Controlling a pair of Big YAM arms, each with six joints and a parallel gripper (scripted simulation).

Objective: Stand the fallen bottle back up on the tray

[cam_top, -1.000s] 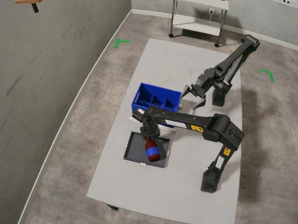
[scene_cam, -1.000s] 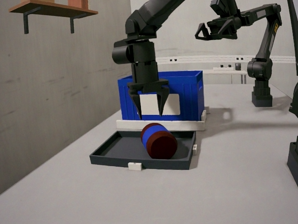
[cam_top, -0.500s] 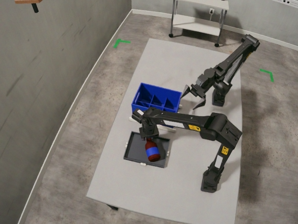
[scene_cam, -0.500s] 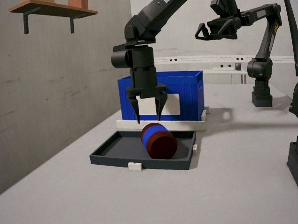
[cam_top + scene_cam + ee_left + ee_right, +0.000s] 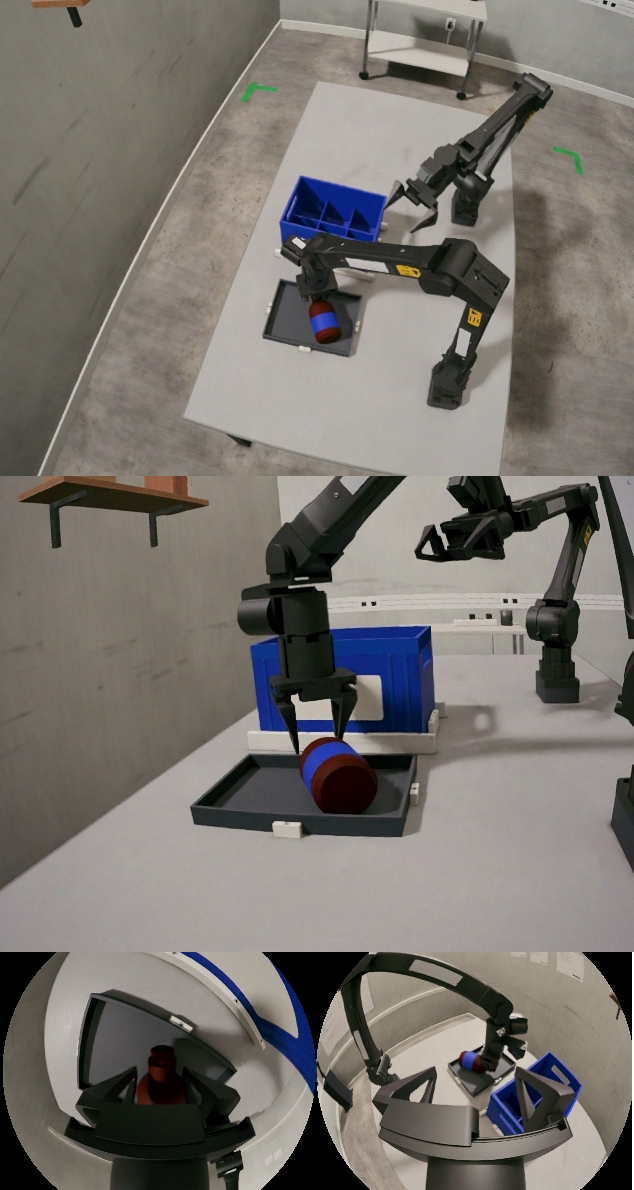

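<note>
Right now my left hand is 3 cm past the bottle, 4 cm to the right of it and 2 cm above it. From my left hand the other things lie so: tray: 5 cm to the left, 4 cm below; blue crate: 23 cm to the right, 3 cm above.
</note>
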